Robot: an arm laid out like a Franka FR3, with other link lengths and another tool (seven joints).
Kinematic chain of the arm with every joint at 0, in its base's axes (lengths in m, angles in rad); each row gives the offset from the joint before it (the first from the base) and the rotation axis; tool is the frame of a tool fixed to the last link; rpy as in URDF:
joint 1: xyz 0 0 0.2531 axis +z
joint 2: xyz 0 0 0 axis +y
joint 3: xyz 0 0 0.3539 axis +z
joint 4: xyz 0.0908 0 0 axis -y
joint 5: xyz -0.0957 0 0.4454 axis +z
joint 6: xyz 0 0 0 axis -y
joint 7: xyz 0.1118 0 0 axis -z
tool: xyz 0.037 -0.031 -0.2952 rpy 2.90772 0 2.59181
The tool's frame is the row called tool.
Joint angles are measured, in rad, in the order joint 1, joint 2, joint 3, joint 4, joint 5, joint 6, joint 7. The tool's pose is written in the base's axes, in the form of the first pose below.
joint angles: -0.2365 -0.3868 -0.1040 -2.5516 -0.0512 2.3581 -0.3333
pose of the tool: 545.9 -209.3 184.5 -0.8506 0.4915 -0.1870 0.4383 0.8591 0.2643
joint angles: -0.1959 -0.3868 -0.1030 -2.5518 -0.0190 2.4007 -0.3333
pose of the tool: 565.0 -186.6 193.1 -0.8519 0.4745 -0.2216 0.4050 0.8652 0.2957
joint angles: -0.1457 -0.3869 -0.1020 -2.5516 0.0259 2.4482 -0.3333
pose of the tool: 585.5 -157.3 203.6 -0.8500 0.4597 -0.2575 0.3669 0.8671 0.3369
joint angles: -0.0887 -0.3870 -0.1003 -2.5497 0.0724 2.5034 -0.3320
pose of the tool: 607.0 -123.9 217.7 -0.8447 0.4436 -0.2995 0.3212 0.8677 0.3794
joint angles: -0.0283 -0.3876 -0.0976 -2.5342 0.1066 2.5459 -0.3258
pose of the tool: 628.3 -88.1 238.8 -0.8395 0.4219 -0.3424 0.2685 0.8699 0.4137
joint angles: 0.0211 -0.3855 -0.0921 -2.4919 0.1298 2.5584 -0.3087
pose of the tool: 649.3 -56.4 269.7 -0.8303 0.4091 -0.3784 0.2255 0.8676 0.4432
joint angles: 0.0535 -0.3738 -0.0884 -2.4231 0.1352 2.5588 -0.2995
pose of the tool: 673.5 -35.5 310.7 -0.8166 0.3920 -0.4236 0.1801 0.8704 0.4582
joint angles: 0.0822 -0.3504 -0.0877 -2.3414 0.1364 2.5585 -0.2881
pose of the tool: 699.0 -17.8 353.8 -0.7977 0.3803 -0.4681 0.1392 0.8712 0.4707
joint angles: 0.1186 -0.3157 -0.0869 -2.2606 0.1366 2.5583 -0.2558
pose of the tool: 722.5 6.4 388.5 -0.7803 0.3815 -0.4956 0.1117 0.8646 0.4898
